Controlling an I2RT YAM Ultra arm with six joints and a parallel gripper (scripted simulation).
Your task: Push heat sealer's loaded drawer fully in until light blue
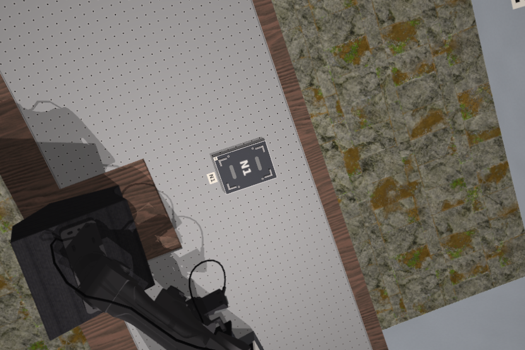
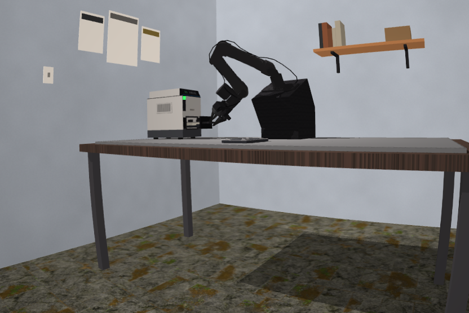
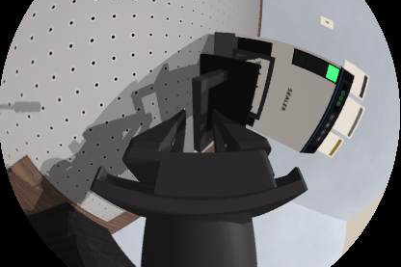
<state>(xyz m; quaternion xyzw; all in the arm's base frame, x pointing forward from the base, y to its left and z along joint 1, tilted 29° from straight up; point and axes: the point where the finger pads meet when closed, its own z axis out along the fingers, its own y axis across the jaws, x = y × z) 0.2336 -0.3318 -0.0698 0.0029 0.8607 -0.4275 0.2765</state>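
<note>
My gripper is now 100 mm to the left of the sealer drawer, 20 mm short of it and 10 mm above it. Round my hand: label tag 400 mm to the left, 110 mm ahead, 90 mm below.
</note>
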